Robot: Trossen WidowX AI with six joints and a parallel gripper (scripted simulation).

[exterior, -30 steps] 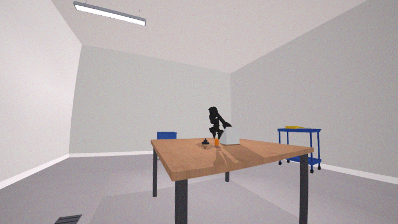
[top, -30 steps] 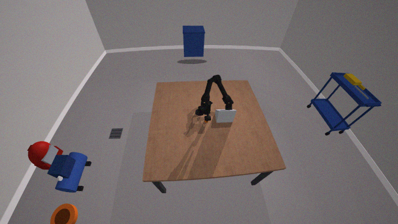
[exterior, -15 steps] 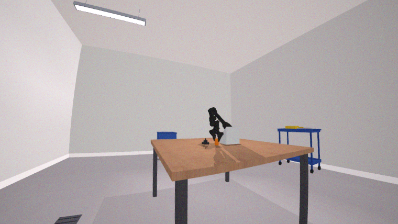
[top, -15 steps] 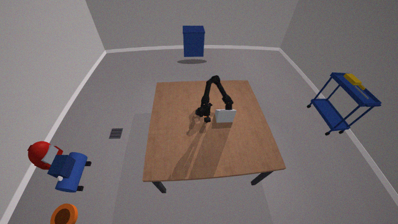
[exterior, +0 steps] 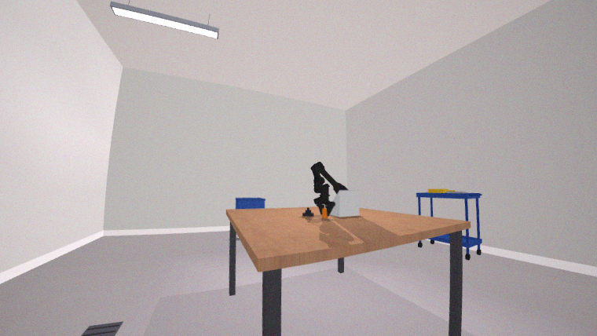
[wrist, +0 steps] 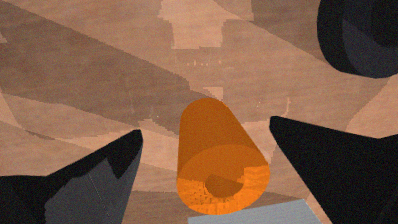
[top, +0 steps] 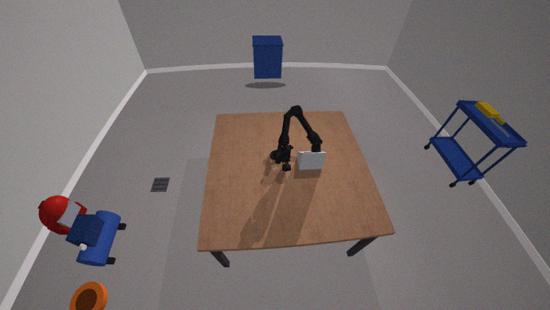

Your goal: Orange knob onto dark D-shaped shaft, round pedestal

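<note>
My gripper tip is 120 mm to the left of the dark round pedestal, 70 mm short of it and 20 mm below it. From my gripper tip the other things lie so: orange knob 20 mm above.
</note>
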